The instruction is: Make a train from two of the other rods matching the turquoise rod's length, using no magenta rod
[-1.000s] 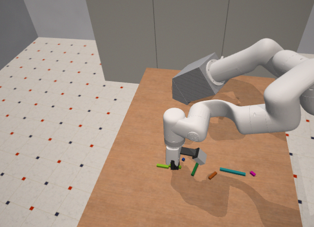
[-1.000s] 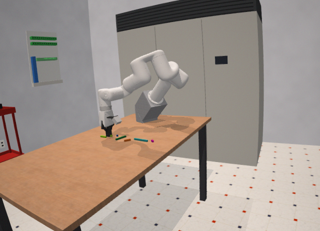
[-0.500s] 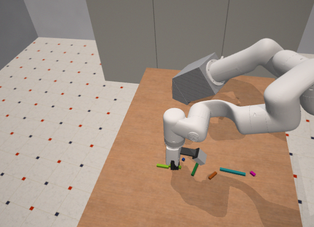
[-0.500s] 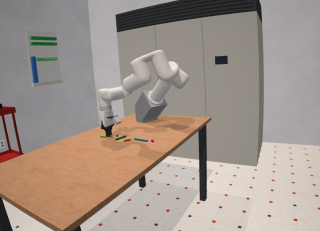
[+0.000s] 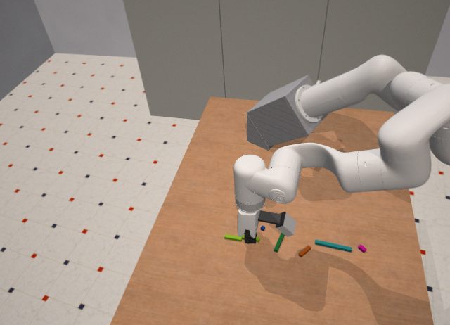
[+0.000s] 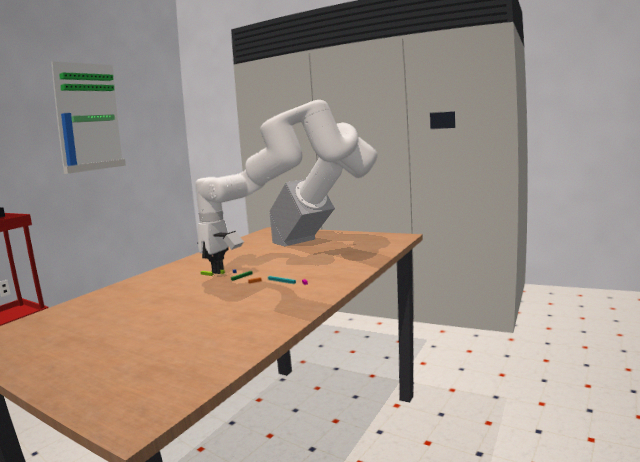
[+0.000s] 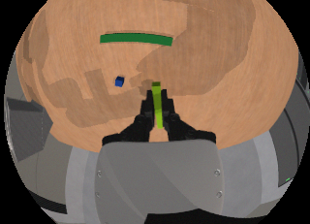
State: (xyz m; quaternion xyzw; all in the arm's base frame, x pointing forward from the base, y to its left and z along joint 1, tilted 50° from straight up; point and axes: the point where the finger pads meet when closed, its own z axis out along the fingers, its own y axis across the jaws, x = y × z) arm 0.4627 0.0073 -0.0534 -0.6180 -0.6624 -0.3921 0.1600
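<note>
The small blue rod is 50 mm behind my hand, 30 mm below it and 20 mm to the left of it. Round my hand: turquoise rod: 220 mm to the left, 70 mm behind, 30 mm below; green rod: 80 mm to the left, 30 mm below, 30 mm behind; orange rod: 150 mm to the left, 30 mm below, 20 mm behind.
</note>
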